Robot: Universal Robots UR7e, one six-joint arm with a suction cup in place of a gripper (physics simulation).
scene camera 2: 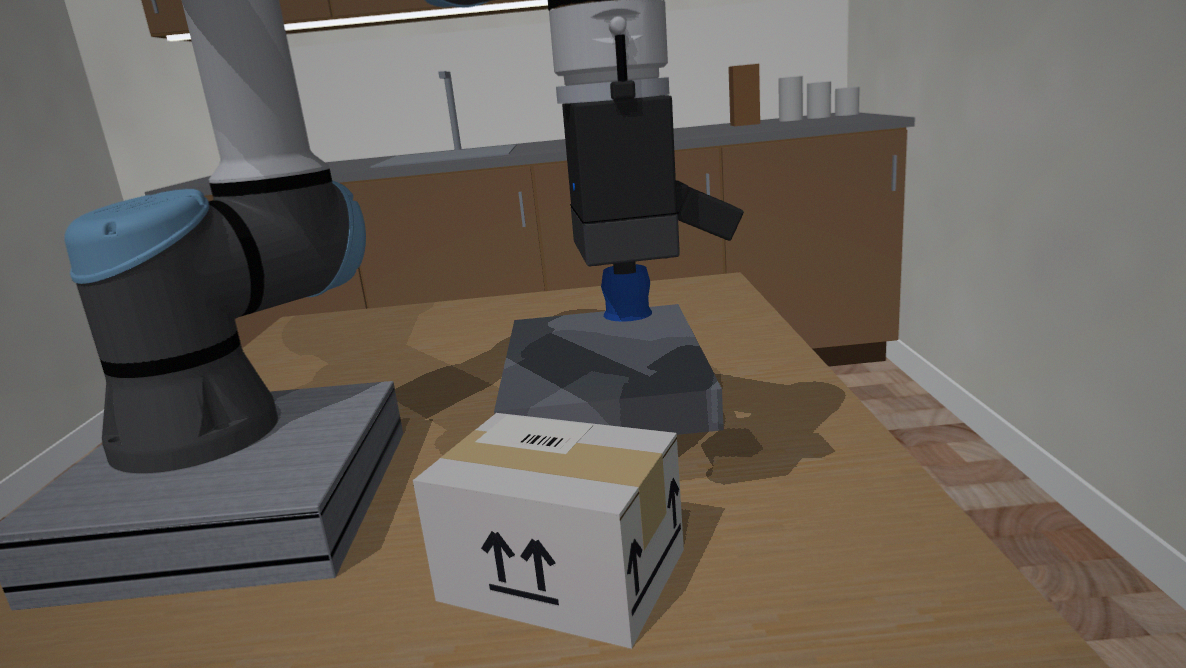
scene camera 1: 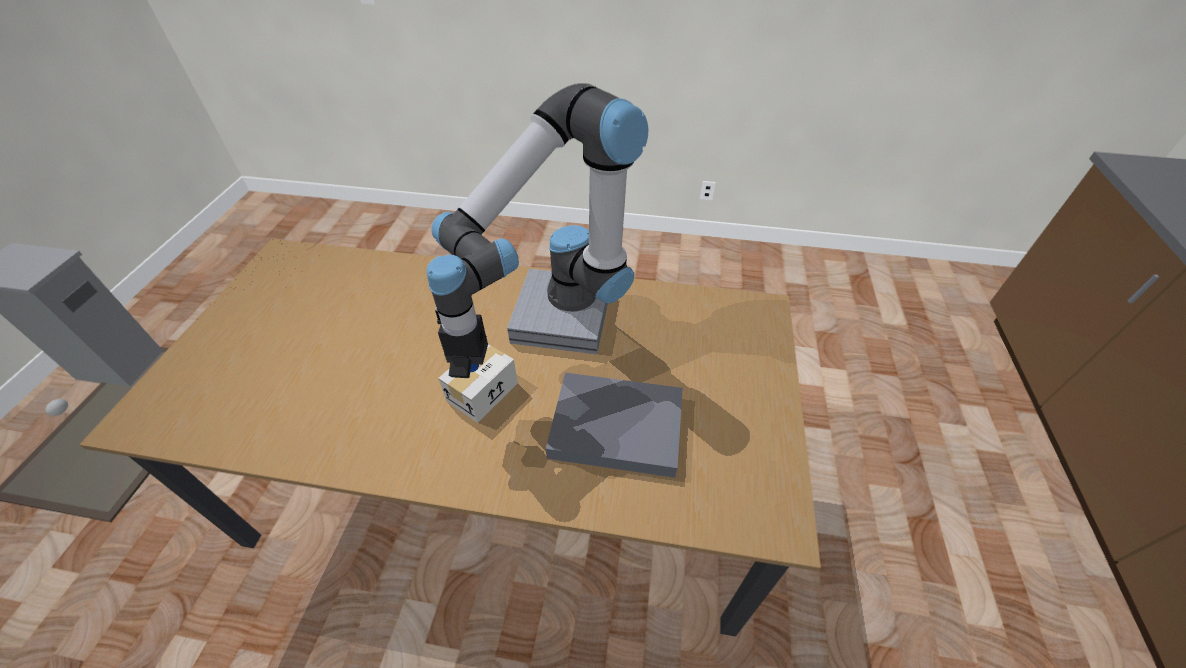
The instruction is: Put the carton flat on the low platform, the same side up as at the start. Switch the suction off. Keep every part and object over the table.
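Places are measured from the arm's base along level axes (x ahead, y left, z up), in millimetres.
Pixels of known places: hand at its tool point: [scene camera 2: 627,313] [scene camera 1: 471,366]; arm's base at its link origin: [scene camera 2: 196,435] [scene camera 1: 572,293].
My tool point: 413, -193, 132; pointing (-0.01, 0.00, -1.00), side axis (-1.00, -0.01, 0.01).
Observation:
For each thing: its top centre in the pictures, then the offset to it from my tool point, as dx, dy, dz. Level surfaces: height alone.
- white carton at its top centre: [scene camera 2: 548,455] [scene camera 1: 476,368] -70, -19, -96
- low platform at its top centre: [scene camera 2: 601,348] [scene camera 1: 617,416] +11, +355, -153
- table at its surface level: dz -201
The white carton [scene camera 1: 495,393] [scene camera 2: 531,518] stands upright on the wooden table, its printed arrows pointing up and its tan tape strip and barcode label on top. The low platform [scene camera 1: 624,435] [scene camera 2: 597,404] is a flat grey block to the right of the carton in scene camera 1 and behind it in scene camera 2. They stand apart, and the platform bears no object. My gripper, the blue suction cup [scene camera 1: 473,367] [scene camera 2: 626,316], points down and is open, holding nothing. It hangs above the carton's top with a visible gap in scene camera 2; the black tool body partly covers the carton's top in scene camera 1.
The arm's grey base plinth [scene camera 1: 554,336] [scene camera 2: 165,580] stands on the table [scene camera 1: 290,373] [scene camera 2: 879,531] behind the carton and platform in scene camera 1. Arm shadows cross the platform. A kitchen counter [scene camera 2: 813,132] is beyond the table's far end in scene camera 2.

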